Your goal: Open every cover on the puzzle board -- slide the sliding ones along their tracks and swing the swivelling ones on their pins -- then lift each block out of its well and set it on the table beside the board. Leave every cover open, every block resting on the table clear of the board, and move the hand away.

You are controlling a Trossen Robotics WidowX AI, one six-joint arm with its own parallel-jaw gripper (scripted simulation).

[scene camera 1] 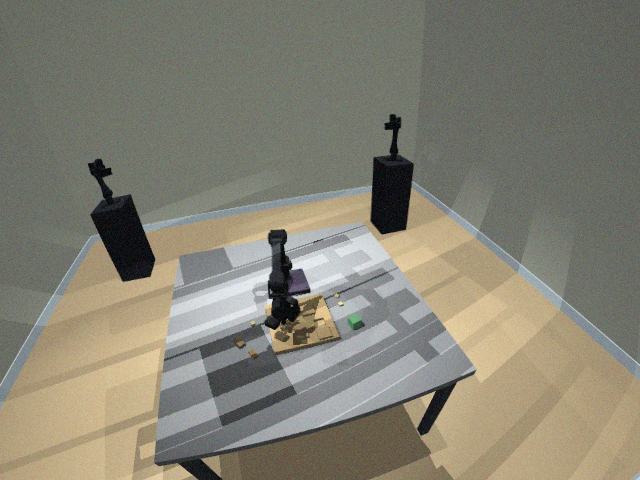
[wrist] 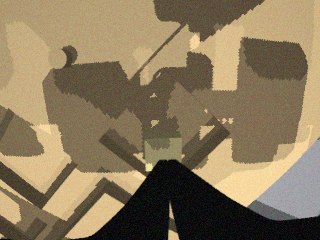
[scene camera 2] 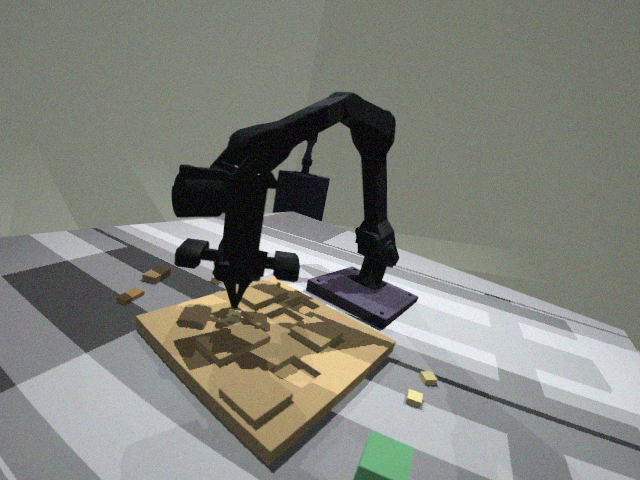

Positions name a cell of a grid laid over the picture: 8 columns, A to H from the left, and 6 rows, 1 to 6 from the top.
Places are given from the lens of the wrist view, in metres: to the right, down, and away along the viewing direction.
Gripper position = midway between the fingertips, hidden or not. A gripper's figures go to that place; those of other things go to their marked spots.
my gripper (wrist: E5): 0.00, 0.02, 0.09
tan puzzle board (wrist: F3): 0.04, -0.02, 0.09
